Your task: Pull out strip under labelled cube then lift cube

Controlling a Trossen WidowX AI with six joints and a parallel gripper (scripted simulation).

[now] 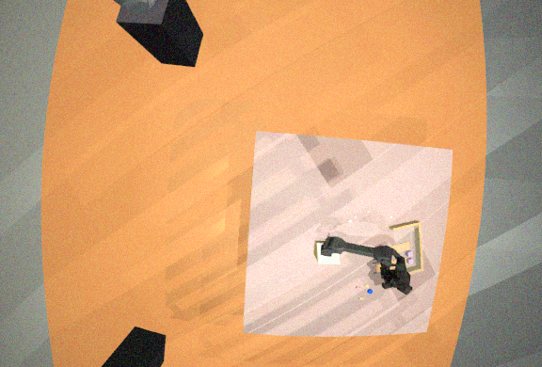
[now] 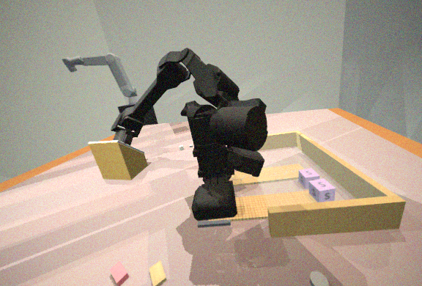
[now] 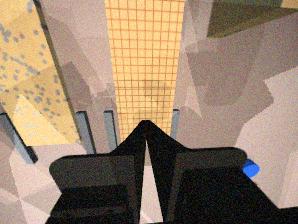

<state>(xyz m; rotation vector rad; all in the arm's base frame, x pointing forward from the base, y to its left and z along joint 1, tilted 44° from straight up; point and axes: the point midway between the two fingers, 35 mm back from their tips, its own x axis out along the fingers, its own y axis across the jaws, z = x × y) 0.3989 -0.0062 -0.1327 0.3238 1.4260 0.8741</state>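
Now: the pink chip 150 mm to the right of my gripper tip and 120 mm behind it. The rest, counted from my gripper tip: blue disc 170 mm to the right, 30 mm behind.
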